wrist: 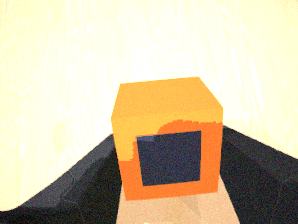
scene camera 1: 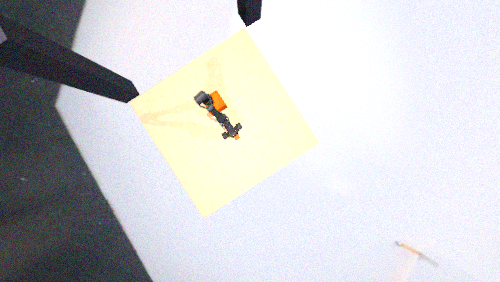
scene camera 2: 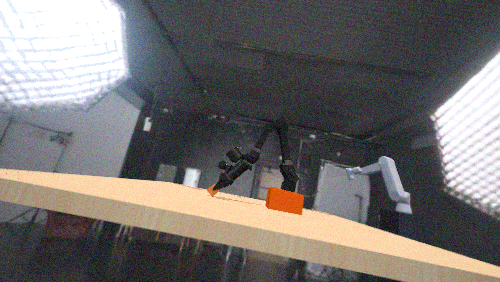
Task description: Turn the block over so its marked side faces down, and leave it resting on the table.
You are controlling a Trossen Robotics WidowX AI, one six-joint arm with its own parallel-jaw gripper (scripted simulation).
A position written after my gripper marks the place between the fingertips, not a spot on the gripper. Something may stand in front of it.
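I can see my gripper [wrist: 166, 138] here, and there's a block [wrist: 168, 133] that I can see as well.
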